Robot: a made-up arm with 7 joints.
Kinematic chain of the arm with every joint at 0, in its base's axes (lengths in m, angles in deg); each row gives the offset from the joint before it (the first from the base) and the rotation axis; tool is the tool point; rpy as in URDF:
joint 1: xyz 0 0 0.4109 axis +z
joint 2: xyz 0 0 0 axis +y
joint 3: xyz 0 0 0.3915 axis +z
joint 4: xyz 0.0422 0 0 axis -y
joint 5: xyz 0.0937 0 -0.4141 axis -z
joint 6: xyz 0 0 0 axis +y
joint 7: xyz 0.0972 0 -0.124 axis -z
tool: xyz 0 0 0 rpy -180 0 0
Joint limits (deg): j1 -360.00..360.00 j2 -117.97..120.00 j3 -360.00..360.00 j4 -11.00..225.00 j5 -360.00..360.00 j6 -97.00..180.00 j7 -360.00..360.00
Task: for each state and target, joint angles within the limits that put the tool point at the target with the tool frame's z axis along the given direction. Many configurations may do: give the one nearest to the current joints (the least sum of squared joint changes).
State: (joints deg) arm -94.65 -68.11 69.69 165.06 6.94 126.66 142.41
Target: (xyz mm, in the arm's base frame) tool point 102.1 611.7 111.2 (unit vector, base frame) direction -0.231 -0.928 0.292
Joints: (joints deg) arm -82.84 -110.49 95.04 153.22 30.11 172.11 142.41
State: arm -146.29 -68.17 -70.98 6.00 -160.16 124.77 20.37
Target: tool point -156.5 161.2 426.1 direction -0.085 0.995 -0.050
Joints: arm -160.85 -92.90 -68.91 -9.79 -155.33 113.33 20.37
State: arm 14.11 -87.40 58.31 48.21 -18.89 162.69 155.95
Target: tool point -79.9 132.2 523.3 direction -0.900 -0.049 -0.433
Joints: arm -21.60 -95.85 44.90 24.51 -11.25 173.58 155.95
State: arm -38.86 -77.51 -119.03 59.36 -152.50 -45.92 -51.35
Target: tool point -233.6 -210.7 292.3 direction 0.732 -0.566 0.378
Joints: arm -30.23 -91.44 -123.20 49.79 -154.71 -58.19 -51.35
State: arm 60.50 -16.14 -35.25 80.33 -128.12 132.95 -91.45
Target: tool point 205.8 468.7 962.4 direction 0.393 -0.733 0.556
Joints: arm 88.26 6.37 -10.08 91.51 -132.01 132.87 -91.45
